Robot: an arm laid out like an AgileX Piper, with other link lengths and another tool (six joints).
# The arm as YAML. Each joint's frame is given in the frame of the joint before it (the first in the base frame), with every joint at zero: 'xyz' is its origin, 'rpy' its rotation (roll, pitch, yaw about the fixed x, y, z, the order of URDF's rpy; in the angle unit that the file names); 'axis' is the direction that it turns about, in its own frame. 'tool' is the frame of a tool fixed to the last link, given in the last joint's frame.
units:
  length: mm
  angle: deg
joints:
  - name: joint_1
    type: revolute
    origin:
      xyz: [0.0, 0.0, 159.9]
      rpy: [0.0, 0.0, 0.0]
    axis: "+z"
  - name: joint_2
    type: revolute
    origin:
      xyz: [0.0, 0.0, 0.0]
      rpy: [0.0, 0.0, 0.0]
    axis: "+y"
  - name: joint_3
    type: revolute
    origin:
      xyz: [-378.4, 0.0, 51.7]
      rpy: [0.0, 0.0, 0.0]
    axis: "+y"
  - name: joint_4
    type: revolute
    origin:
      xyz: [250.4, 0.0, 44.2]
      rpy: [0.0, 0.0, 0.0]
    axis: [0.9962, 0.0, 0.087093]
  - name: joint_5
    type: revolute
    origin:
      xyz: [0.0, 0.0, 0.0]
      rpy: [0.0, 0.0, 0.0]
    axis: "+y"
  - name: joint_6
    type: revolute
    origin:
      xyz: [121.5, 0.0, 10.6]
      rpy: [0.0, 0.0, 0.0]
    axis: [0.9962, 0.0, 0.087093]
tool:
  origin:
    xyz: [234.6, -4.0, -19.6]
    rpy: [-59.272, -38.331, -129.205]
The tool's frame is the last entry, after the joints.
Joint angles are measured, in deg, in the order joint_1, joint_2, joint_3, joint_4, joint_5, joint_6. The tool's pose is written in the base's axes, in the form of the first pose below.
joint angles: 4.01 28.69 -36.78 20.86 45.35 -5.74
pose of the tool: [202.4 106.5 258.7], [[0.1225 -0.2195 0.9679], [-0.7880 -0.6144 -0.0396], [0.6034 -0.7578 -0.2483]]
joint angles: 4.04 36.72 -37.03 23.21 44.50 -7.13
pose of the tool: [217.9 116.2 237.8], [[0.2028 -0.2980 0.9328], [-0.7937 -0.6079 -0.0216], [0.5735 -0.7360 -0.3599]]
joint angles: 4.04 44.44 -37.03 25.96 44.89 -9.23
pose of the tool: [224.0 128.2 210.2], [[0.2968 -0.3761 0.8778], [-0.7937 -0.6083 0.0078], [0.5310 -0.6990 -0.4790]]
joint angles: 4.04 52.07 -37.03 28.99 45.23 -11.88
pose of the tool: [227.3 140.6 183.7], [[0.3831 -0.4428 0.8107], [-0.7911 -0.6103 0.0405], [0.4768 -0.6569 -0.5841]]
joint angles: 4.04 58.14 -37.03 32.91 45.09 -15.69
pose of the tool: [231.2 154.9 166.5], [[0.4461 -0.4751 0.7585], [-0.7882 -0.6100 0.0815], [0.4239 -0.6342 -0.6466]]
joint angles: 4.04 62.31 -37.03 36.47 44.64 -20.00
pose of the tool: [236.4 166.2 156.8], [[0.4884 -0.4776 0.7303], [-0.7794 -0.6151 0.1191], [0.3923 -0.6274 -0.6727]]
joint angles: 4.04 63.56 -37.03 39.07 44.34 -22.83
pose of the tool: [240.3 174.3 157.4], [[0.5023 -0.4646 0.7293], [-0.7771 -0.6124 0.1452], [0.3792 -0.6397 -0.6686]]
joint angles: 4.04 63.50 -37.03 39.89 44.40 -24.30
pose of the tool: [240.9 176.8 159.3], [[0.5095 -0.4479 0.7347], [-0.7704 -0.6177 0.1577], [0.3831 -0.6464 -0.6598]]
